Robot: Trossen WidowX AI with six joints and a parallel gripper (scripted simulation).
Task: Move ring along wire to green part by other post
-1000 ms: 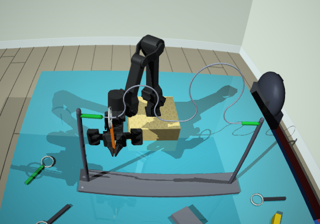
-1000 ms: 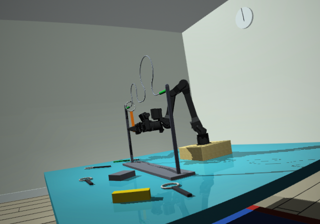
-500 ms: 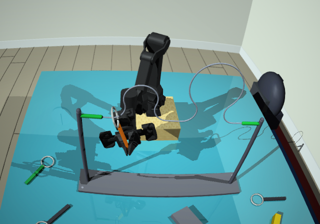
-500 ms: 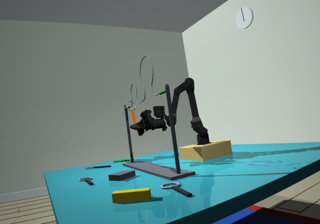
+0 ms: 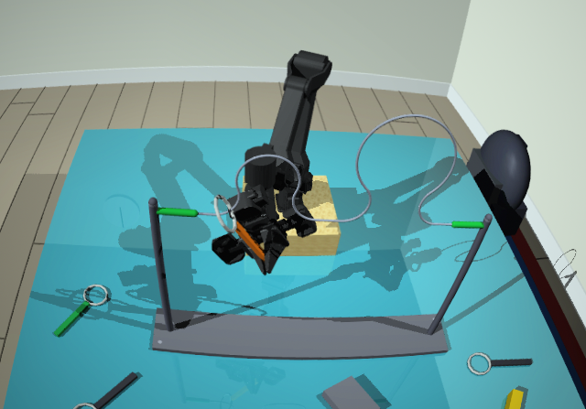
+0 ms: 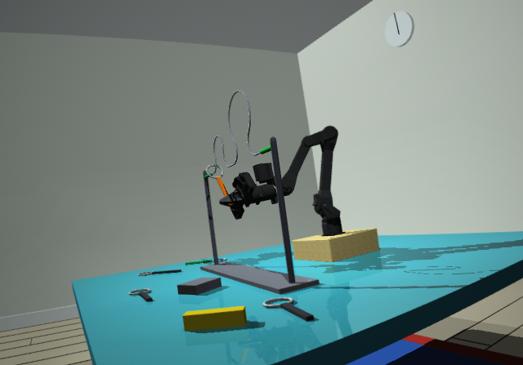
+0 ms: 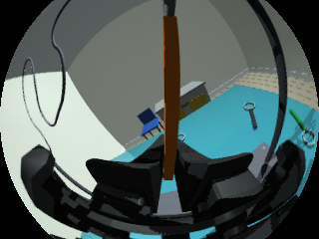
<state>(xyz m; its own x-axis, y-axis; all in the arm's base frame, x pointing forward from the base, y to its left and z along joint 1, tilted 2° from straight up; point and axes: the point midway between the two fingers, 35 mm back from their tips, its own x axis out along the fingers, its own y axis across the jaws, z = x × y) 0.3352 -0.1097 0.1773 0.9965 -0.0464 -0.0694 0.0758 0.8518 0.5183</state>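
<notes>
Right now the ring with orange handle is 30 mm behind my gripper tip, 40 mm to the right of it and 70 mm above it. Also, from my gripper tip: grey block 170 mm ahead, 160 mm to the left, 230 mm below; yellow block 280 mm ahead, 510 mm to the left, 230 mm below.
</notes>
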